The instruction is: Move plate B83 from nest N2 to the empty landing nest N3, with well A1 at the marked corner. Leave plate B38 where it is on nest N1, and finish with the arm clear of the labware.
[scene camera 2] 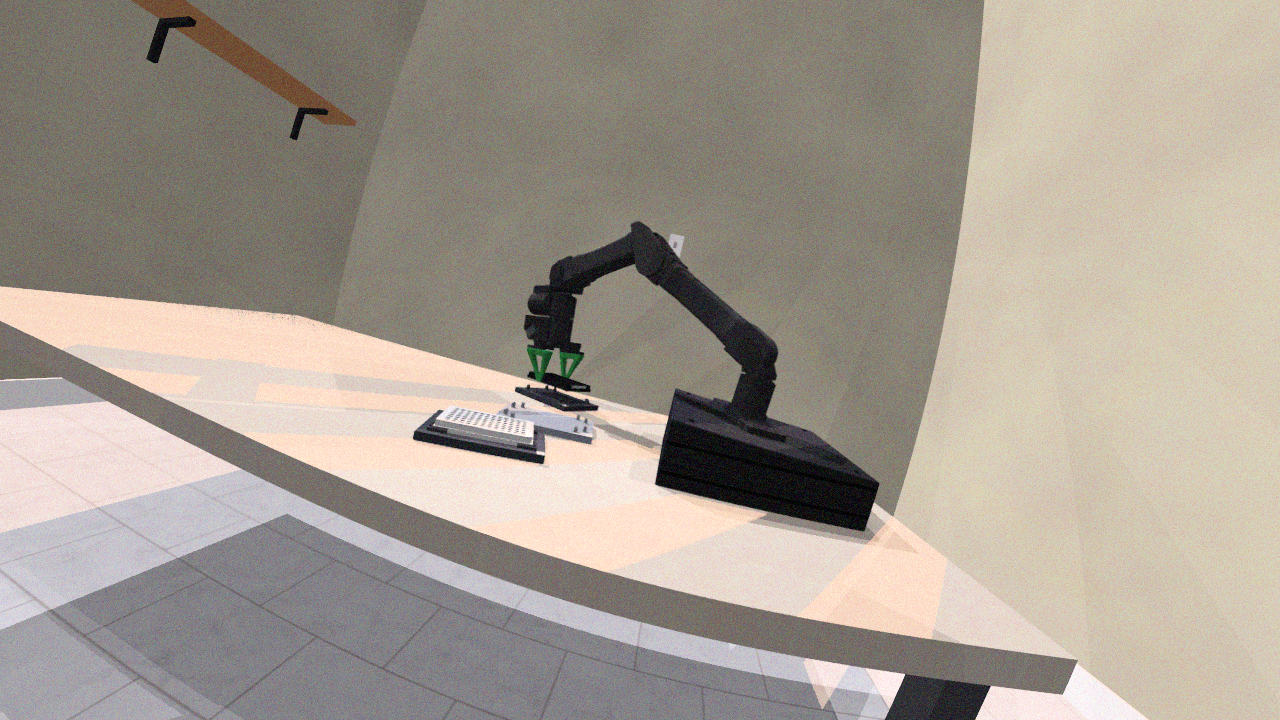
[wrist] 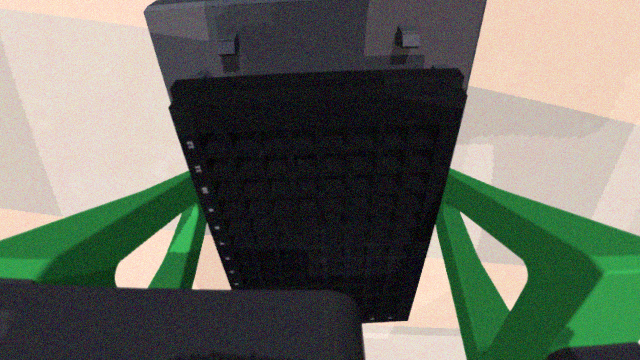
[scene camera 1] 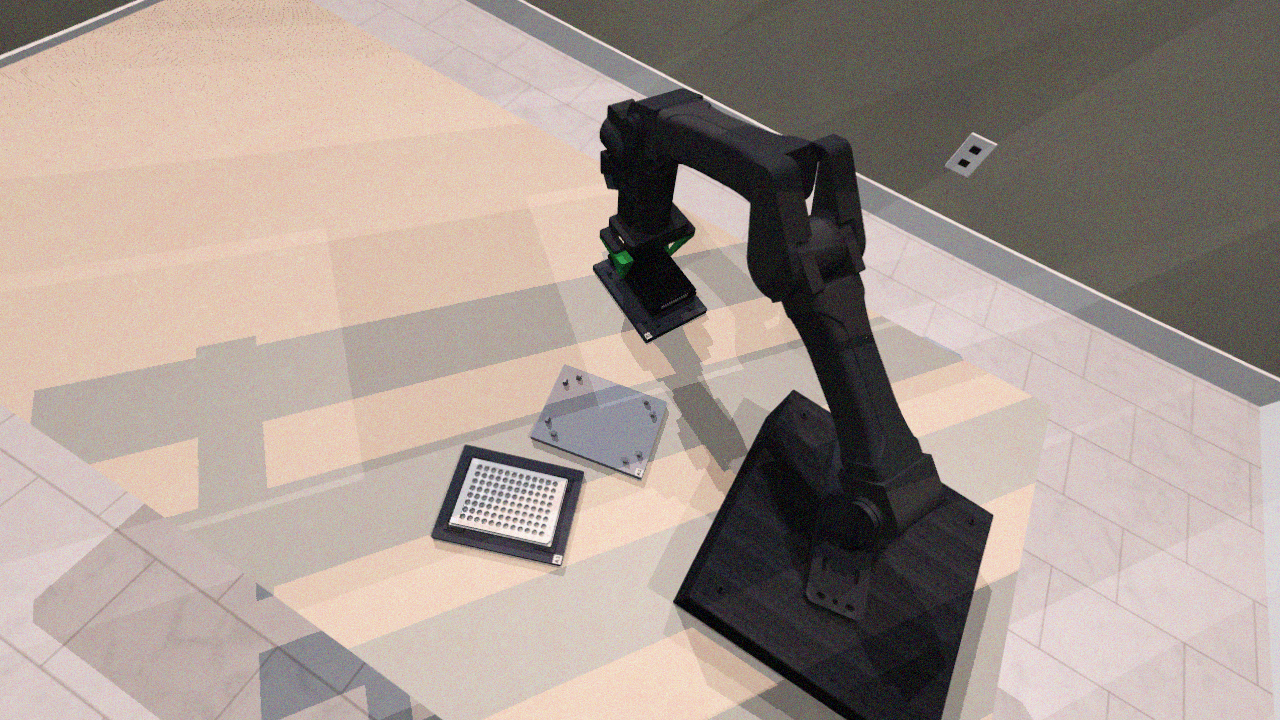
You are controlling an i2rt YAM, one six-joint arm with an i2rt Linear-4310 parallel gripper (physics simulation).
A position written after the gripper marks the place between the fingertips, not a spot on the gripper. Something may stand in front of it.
The gripper (scene camera 1: 643,265) carries a black tray (scene camera 1: 654,277), which touches nothing else. Also in view: a white well plate (scene camera 1: 501,500).
The black tray shows as well in the wrist view (wrist: 333,180). The white well plate also shows in scene camera 2 (scene camera 2: 460,421). The gripper is seen too in scene camera 2 (scene camera 2: 552,381) and in the wrist view (wrist: 320,180). The wrist view does not show the white well plate: it is out of frame.
